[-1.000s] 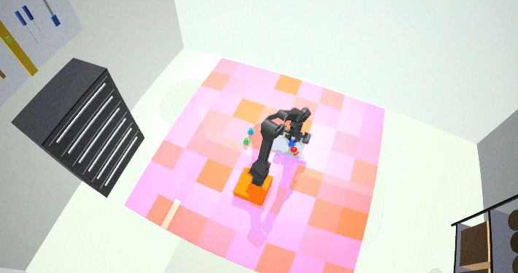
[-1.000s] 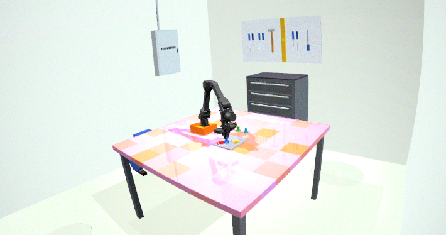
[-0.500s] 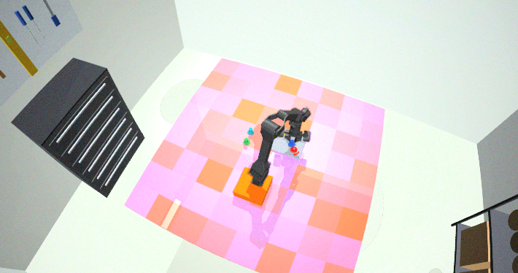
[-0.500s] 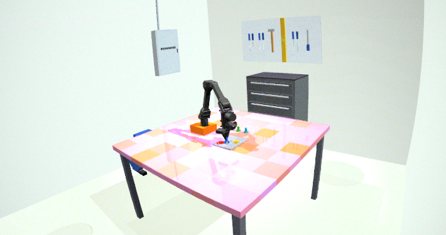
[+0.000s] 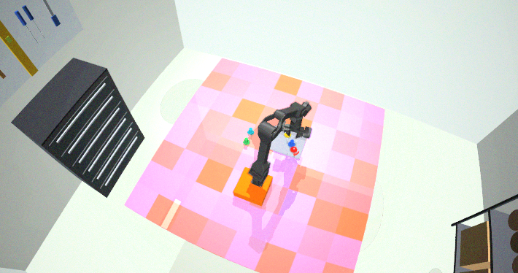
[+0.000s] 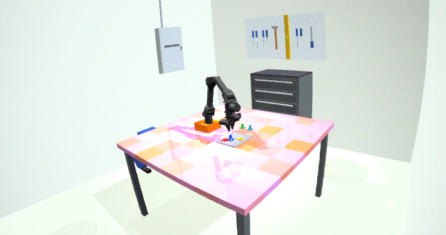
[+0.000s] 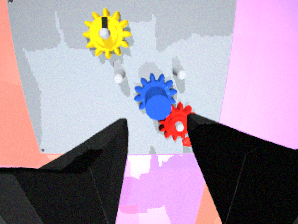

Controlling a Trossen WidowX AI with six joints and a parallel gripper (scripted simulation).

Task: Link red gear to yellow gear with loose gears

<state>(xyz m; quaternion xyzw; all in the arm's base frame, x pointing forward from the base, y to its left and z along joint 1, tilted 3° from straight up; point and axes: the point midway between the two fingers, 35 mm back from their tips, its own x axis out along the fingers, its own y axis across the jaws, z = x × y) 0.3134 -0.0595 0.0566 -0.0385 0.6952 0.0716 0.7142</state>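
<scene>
The blue gear is 6 cm below my gripper tip. The rest, counted from my gripper tip: cyan gear (25 cm to the left, 7 cm below, 3 cm behind); yellow gear (7 cm below, 5 cm ahead, 4 cm to the left); red gear (7 cm below, 3 cm to the right, 3 cm behind).
</scene>
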